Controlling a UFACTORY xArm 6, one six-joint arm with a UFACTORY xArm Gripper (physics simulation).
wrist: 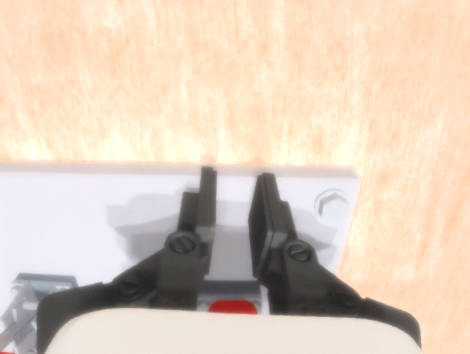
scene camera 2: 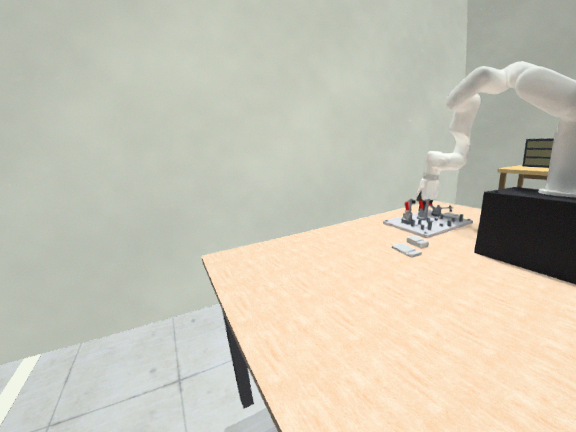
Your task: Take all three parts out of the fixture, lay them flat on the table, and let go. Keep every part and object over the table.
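Frame: origin at the arm's base, x left, y ahead, z down, level; centimetres.
Where they show: gripper, fingertip midpoint: point(wrist: 233, 193); arm's base, link origin: point(scene camera 2: 563, 194).
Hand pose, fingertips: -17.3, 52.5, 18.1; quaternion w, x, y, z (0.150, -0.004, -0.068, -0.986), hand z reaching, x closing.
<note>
Each offset is from my fingertips to the top centre of the thing, as dx, dy, dz. "spot": to the spot under its first point. Level surfaces: height alone.
Two flat light-grey parts @(spot: +42.5, -18.1, +0.1) point(scene camera 2: 417, 242) @(spot: +50.2, -18.1, +0.7) point(scene camera 2: 406, 250) lie apart on the table @(dz +1.7) point(scene camera 2: 350, 300) in front of the fixture. The fixture point(scene camera 2: 393, 221) point(wrist: 50, 215) is a pale plate with dark blocks and red-handled clamps. A flat grey piece @(+3.1, -15.4, -1.9) point(scene camera 2: 453, 216) sits toward its right side; whether it is the third part I cannot tell. My gripper point(scene camera 2: 425, 203) point(wrist: 233, 193) is low over the plate among the clamps. Its fingers are partly open, with a narrow gap and nothing between them. A red clamp handle @(spot: +0.3, -1.1, -5.7) point(wrist: 232, 306) shows just behind the fingers, partly hidden by the gripper body.
Another upright red handle @(+23.1, -2.9, -8.9) point(scene camera 2: 407, 205) stands left of the gripper. A metal clamp @(spot: +12.6, -4.2, -1.8) point(wrist: 25, 305) is at the lower left in the wrist view. A plate bolt @(-4.8, -1.6, -0.5) point(wrist: 331, 205) lies right of the fingers. The black robot base point(scene camera 2: 525, 230) stands right of the fixture. The fixture sits near the table's far edge.
</note>
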